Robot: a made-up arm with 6 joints.
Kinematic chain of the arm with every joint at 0, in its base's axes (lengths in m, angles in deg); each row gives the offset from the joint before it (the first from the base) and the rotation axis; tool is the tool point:
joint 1: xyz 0 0 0.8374 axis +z
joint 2: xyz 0.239 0 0 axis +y
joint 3: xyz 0 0 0.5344 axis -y
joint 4: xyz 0 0 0.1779 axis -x
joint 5: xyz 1.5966 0 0 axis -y
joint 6: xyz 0.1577 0 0 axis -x
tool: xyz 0 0 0
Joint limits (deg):
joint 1: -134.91..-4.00
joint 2: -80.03..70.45
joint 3: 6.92..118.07
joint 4: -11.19..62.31
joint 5: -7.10..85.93
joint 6: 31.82..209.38
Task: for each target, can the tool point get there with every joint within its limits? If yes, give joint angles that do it. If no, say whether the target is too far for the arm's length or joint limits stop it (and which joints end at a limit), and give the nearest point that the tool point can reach.
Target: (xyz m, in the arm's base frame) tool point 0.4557 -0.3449 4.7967
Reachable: no: too far | nearest point 0.3440 -0.2603 3.1279 | short by 1.675 m
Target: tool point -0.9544 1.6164 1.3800
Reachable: yes | joints -57.16 -66.86 90.66 28.86 78.85 113.36
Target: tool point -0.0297 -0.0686 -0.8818
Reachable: no: joint limits stop it (at a limit: joint 2, joint 3, joint 5) | nearest point -0.6618 -1.5287 -0.4825 | short by 1.640 m
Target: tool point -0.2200 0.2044 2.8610
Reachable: yes | joints -32.87 -57.21 26.76 30.33 40.99 66.09
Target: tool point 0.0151 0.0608 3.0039
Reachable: yes | joints -17.60 -37.95 41.72 50.88 30.70 187.58
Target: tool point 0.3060 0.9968 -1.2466
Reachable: no: joint limits stop it (at a limit: joint 2, joint 3, joint 5) | nearest point 0.5022 1.6361 0.1118 | short by 1.514 m
